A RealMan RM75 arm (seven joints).
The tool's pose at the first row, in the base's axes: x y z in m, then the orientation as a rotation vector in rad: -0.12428 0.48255 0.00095 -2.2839 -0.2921 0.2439
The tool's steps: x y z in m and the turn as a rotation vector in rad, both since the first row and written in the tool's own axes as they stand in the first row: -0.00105 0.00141 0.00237 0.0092 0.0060 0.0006; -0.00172 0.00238 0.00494 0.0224 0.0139 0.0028; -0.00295 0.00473 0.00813 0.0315 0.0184 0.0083; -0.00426 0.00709 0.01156 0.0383 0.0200 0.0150; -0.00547 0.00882 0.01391 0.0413 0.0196 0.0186; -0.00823 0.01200 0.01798 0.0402 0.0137 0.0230; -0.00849 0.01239 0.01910 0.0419 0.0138 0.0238
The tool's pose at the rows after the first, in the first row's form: -0.12573 0.48300 -0.00158 -2.2753 -0.2866 0.2382; -0.12693 0.48398 -0.00394 -2.2631 -0.2777 0.2315; -0.12865 0.48434 -0.00770 -2.2555 -0.2676 0.2301; -0.13050 0.48484 -0.01162 -2.2501 -0.2580 0.2323; -0.13206 0.48502 -0.01437 -2.2478 -0.2536 0.2349; -0.13536 0.48502 -0.01920 -2.2494 -0.2518 0.2437; -0.13586 0.48548 -0.02021 -2.2479 -0.2506 0.2442
